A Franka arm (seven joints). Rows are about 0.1 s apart.
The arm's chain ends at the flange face. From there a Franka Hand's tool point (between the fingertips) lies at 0.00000 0.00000 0.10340 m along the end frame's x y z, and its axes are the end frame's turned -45 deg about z.
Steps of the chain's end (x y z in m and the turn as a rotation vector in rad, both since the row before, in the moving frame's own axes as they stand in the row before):
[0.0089 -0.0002 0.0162 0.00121 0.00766 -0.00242]
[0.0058 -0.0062 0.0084 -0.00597 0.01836 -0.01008]
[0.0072 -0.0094 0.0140 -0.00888 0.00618 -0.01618]
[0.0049 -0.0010 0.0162 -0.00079 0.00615 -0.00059]
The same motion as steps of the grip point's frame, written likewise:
[0.0071 0.0066 0.0162 -0.00456 0.00627 -0.00242]
[0.0094 0.0015 0.0084 -0.01720 0.00876 -0.01008]
[0.0115 -0.0005 0.0140 -0.01065 -0.00191 -0.01618]
[0.0046 0.0033 0.0162 -0.00491 0.00379 -0.00059]

